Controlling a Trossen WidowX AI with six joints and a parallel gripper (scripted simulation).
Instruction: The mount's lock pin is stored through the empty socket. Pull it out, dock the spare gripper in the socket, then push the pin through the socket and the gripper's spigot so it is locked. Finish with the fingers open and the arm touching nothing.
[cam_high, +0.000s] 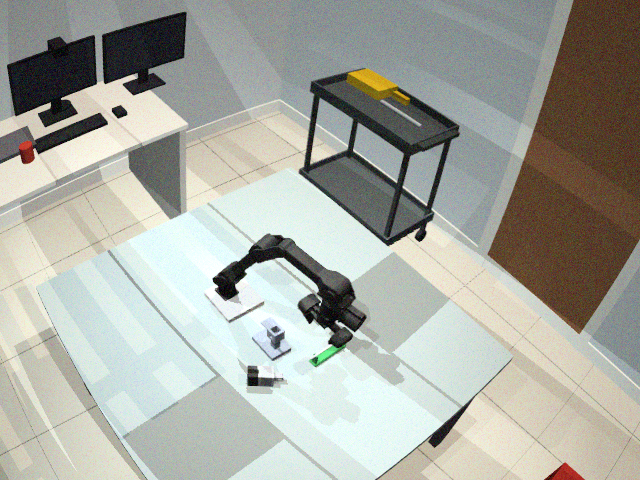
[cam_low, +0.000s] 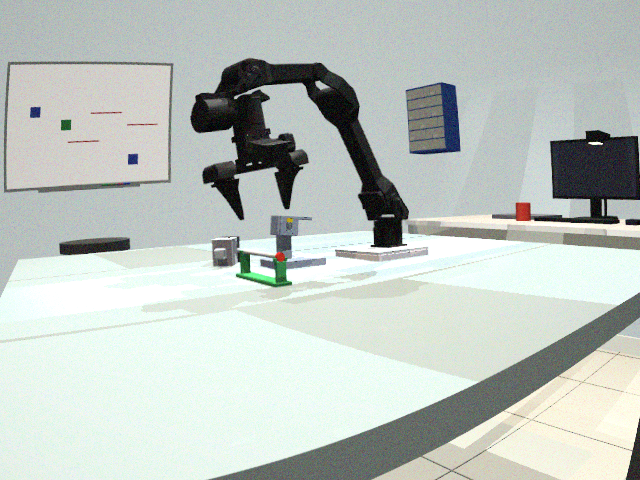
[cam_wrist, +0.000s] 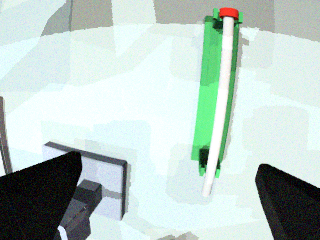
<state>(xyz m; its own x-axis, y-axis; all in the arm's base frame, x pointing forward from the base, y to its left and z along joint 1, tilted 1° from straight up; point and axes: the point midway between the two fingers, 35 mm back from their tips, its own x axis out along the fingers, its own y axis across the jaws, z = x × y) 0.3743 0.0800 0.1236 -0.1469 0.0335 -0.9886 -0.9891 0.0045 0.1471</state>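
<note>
The spare gripper lies 210 mm to the right of my gripper tip, 80 mm below it and 20 mm behind it. Also, from my gripper tip: grey mount 110 mm behind, 90 mm to the right, 60 mm below; green cradle 90 mm below, 30 mm to the left, 30 mm ahead.
</note>
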